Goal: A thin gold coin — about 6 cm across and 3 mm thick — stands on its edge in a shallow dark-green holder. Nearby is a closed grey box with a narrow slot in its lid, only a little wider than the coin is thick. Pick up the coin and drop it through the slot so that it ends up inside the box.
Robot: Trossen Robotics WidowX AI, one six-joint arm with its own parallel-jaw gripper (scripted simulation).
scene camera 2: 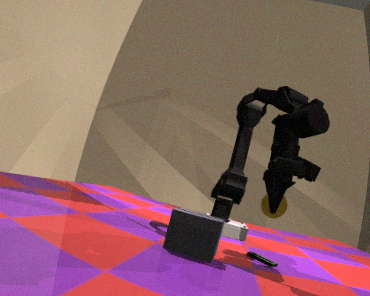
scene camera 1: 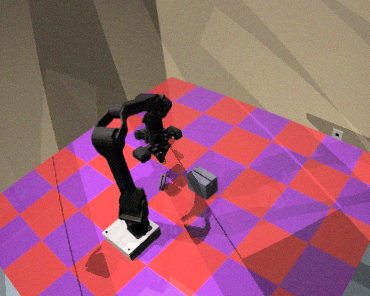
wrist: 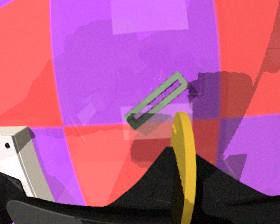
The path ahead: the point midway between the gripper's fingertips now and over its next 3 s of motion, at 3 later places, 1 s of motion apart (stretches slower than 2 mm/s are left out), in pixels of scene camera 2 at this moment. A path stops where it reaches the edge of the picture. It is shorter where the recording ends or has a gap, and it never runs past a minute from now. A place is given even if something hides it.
My gripper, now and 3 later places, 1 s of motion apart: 272,213; 243,208; 208,200; 204,199
